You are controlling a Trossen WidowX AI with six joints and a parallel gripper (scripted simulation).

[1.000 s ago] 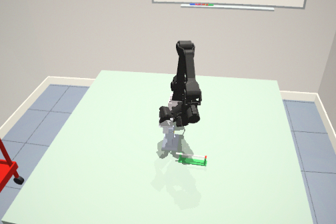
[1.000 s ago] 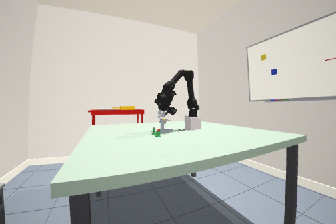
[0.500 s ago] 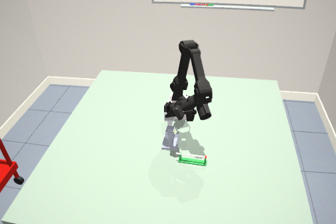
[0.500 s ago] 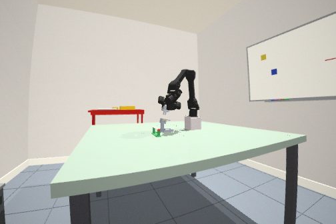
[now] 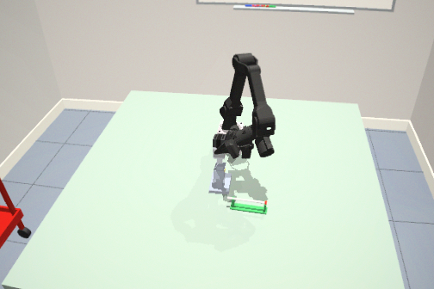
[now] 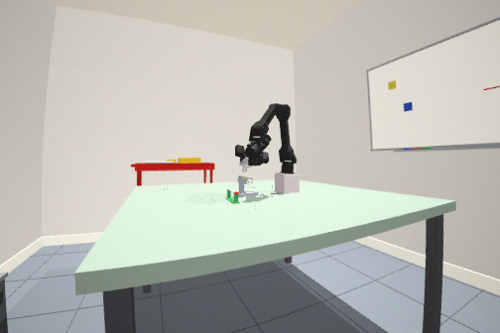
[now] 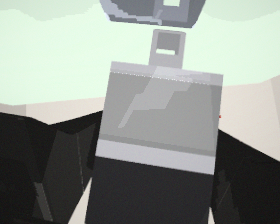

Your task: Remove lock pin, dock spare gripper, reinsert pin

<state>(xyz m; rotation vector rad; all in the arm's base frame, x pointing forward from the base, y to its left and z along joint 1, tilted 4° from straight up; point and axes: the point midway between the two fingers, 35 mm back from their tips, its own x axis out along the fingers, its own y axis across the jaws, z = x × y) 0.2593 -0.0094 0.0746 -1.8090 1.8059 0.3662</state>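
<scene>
My gripper tip is now 15 cm above the green rack, 14 cm to the right of it and 13 cm short of it. The rest, counted from my gripper tip: spare gripper 2 cm to the left; then grey-blue mount 13 cm below, 2 cm to the left, 1 cm ahead.
</scene>
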